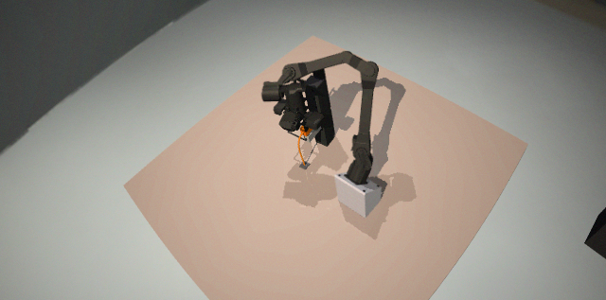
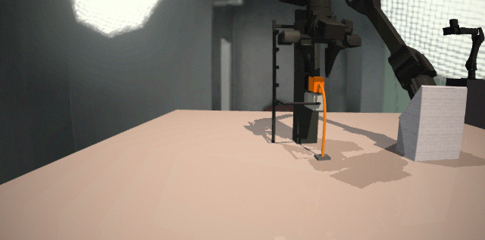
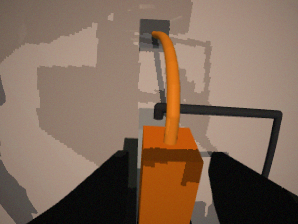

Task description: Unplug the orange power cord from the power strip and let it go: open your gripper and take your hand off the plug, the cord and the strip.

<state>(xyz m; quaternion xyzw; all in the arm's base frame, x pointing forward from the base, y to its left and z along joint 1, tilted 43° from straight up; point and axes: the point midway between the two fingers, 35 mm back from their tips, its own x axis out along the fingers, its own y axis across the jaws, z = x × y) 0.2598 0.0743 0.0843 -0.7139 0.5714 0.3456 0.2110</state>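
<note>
Now: the orange plug 10 mm ahead of my gripper tip, 40 mm to the right of it and 10 mm below it. The rest, counted from my gripper tip: grey anchor: 10 mm behind, 40 mm to the left, 170 mm below.
</note>
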